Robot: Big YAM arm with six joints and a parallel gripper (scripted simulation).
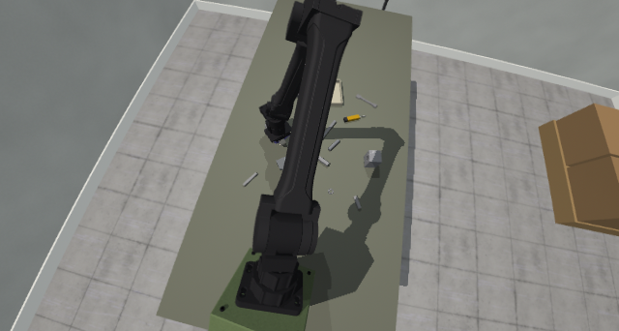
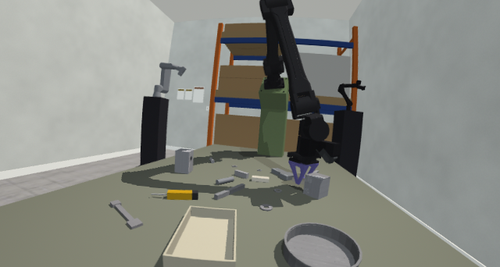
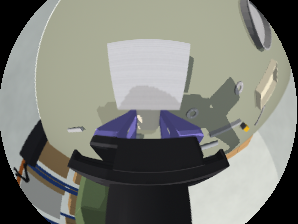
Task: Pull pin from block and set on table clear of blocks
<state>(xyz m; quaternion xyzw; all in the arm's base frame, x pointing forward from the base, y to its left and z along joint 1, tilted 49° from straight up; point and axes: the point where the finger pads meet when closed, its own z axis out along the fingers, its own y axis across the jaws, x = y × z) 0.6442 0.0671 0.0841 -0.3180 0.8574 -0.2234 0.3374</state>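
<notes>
My gripper is now 10 mm short of the cream pin and 10 mm to the right of it. Round my hand: cream tray (280 mm ahead, 240 mm to the right, 20 mm below); cream piece (60 mm behind, 130 mm to the right, 20 mm below); round grey dish (310 mm ahead, 60 mm to the right, 10 mm below).
</notes>
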